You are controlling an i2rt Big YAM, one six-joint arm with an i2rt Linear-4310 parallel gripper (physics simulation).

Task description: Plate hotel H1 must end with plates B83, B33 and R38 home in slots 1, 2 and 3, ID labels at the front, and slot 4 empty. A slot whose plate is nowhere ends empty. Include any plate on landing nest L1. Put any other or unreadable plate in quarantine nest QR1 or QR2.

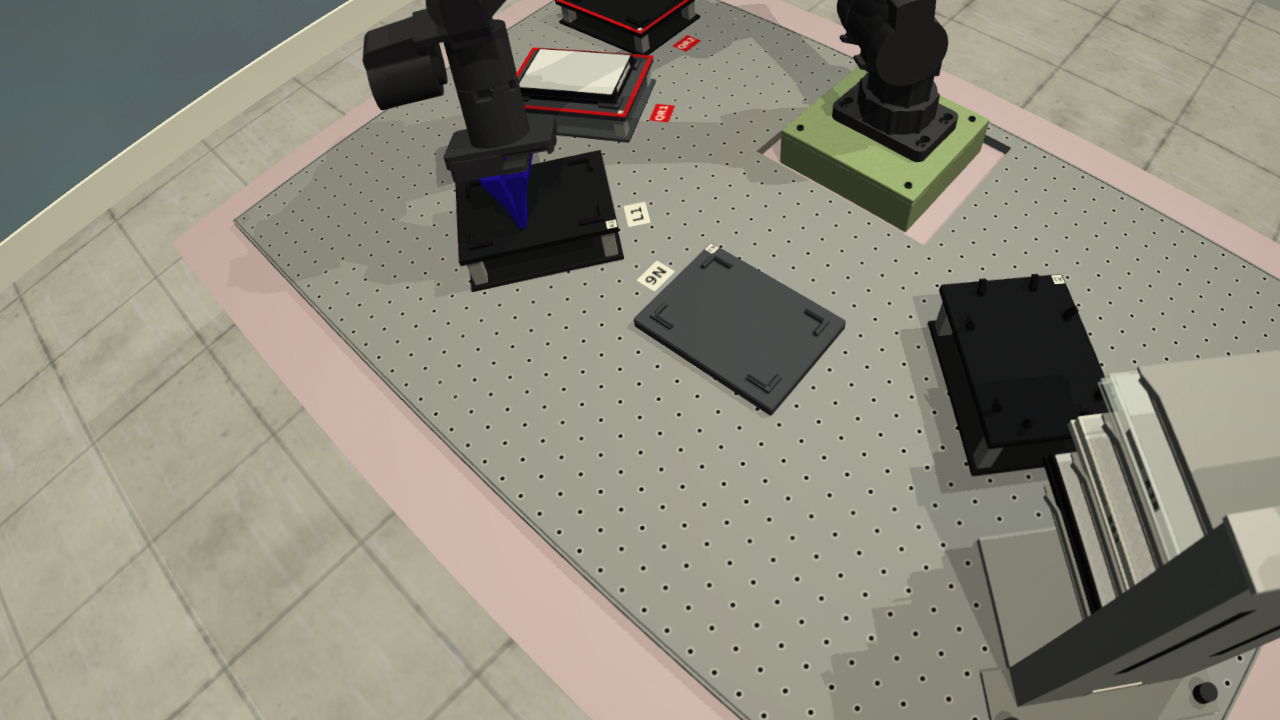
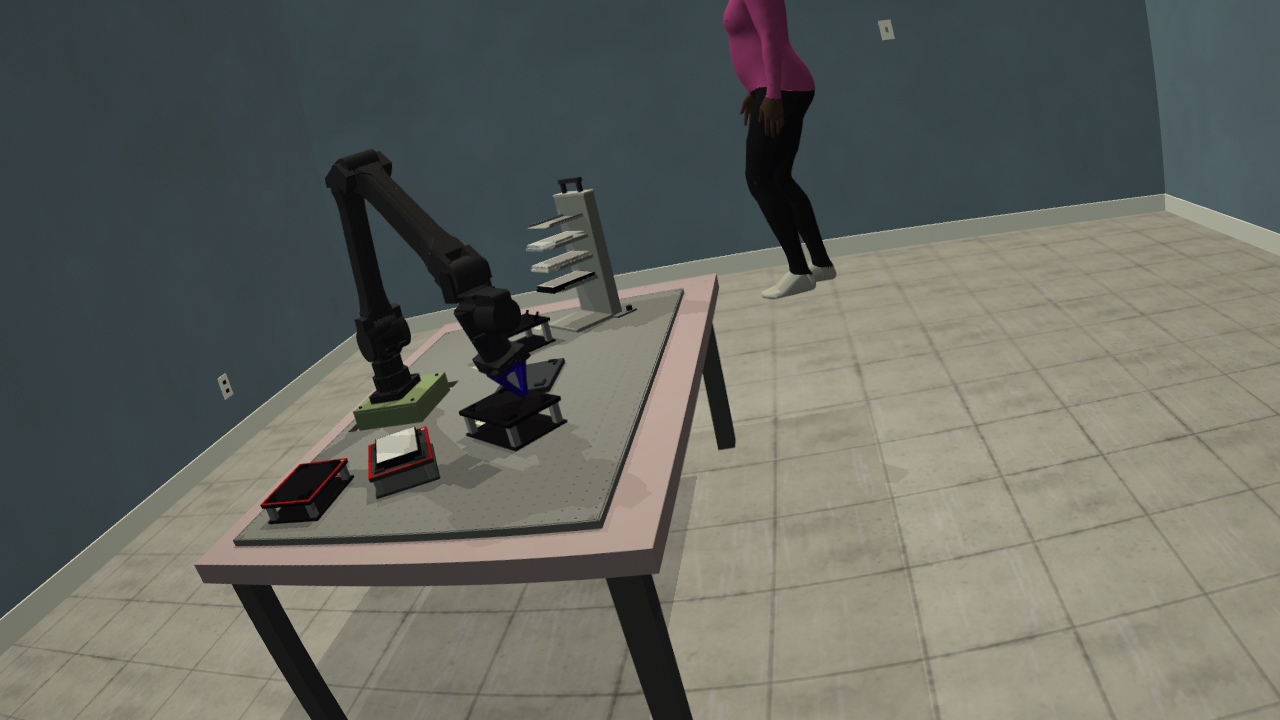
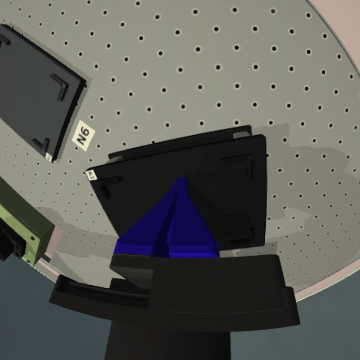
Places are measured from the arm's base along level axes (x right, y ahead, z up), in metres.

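Pixels of known places: gripper, between the fingertips: point(image 1: 523, 225) point(image 2: 525, 395) point(image 3: 182, 182); arm's base, origin of its link: point(image 1: 893, 120) point(image 2: 396, 391) point(image 3: 5, 231).
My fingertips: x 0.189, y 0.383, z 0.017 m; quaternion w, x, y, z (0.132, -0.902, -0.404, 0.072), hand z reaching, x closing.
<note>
Ahead of a thing's pixels: the offset from my fingertips to its top centre. "spot": to the spot under its first point.
My gripper point(image 1: 523, 225) point(image 2: 524, 394) point(image 3: 182, 182) is shut and empty, its blue fingers together over landing nest L1 @[dy -0.029, dx +0.021, dz +0.003 m] point(image 1: 568, 192) point(image 2: 501, 411) point(image 3: 215, 192); its tips look close to the nest top, but I cannot tell whether they touch it. No plate shows on L1. Plate hotel H1 point(image 1: 1100, 635) point(image 2: 597, 250) holds a dark plate @[dy -0.059, dx -0.591, dz +0.065 m] point(image 2: 565, 282) on its lowest shelf and pale plates @[dy -0.059, dx -0.591, dz +0.119 m] point(image 2: 561, 261) @[dy -0.059, dx -0.591, dz +0.172 m] point(image 2: 555, 240) on the two above. The top shelf looks bare. No plate ID is readable. A plate with a pale top @[dy -0.207, dx +0.149, dz +0.001 m] point(image 1: 577, 71) point(image 2: 397, 444) lies in QR1 @[spot: dy -0.177, dx +0.115, dz -0.049 m] point(image 1: 581, 125) point(image 2: 404, 483). QR2 @[dy -0.382, dx +0.237, dz -0.007 m] point(image 2: 308, 481) shows no plate.
A low grey nest N6 @[dy -0.071, dx -0.221, dz -0.035 m] point(image 1: 738, 326) point(image 2: 546, 376) point(image 3: 35, 80) lies between L1 and the hotel. A black pegged nest @[dy -0.182, dx -0.458, dz +0.023 m] point(image 1: 1020, 358) stands beside the hotel. The arm stands on a green base block point(image 1: 841, 161) point(image 2: 402, 407) point(image 3: 25, 215). A person point(image 2: 778, 134) stands beyond the table.
</note>
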